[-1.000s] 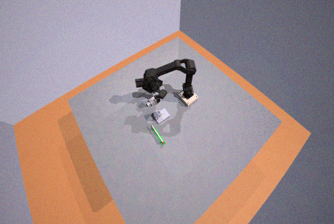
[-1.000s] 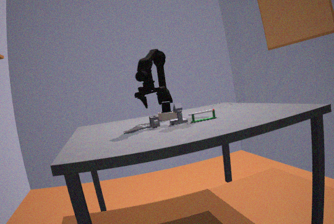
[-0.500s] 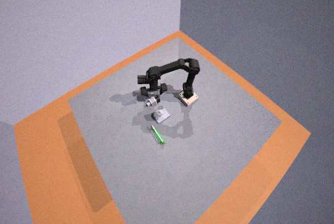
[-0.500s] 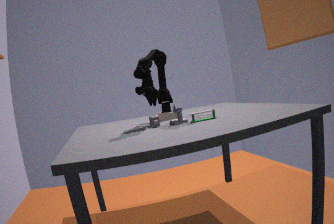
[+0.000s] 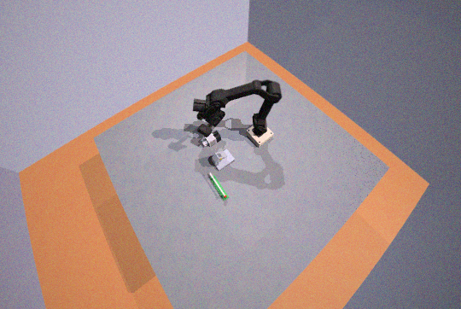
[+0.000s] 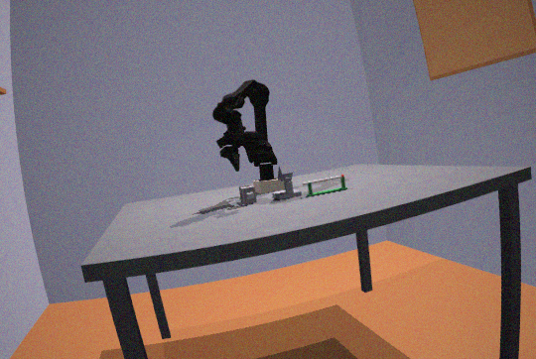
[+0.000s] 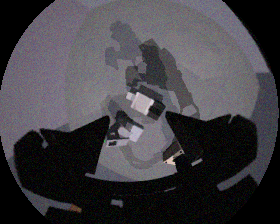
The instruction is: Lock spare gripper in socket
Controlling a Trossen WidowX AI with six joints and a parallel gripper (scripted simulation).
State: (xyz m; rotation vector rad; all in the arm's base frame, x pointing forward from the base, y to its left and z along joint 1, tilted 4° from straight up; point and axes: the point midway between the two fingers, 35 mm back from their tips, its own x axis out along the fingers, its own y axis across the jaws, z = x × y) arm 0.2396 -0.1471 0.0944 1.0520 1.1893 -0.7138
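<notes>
Now: gripper tip 100 mm above the spare gripper. Also, from my gripper tip: green bar-shaped rack: 140 mm ahead, 240 mm to the left, 100 mm below; grey socket mount: 40 mm ahead, 130 mm to the left, 70 mm below.
</notes>
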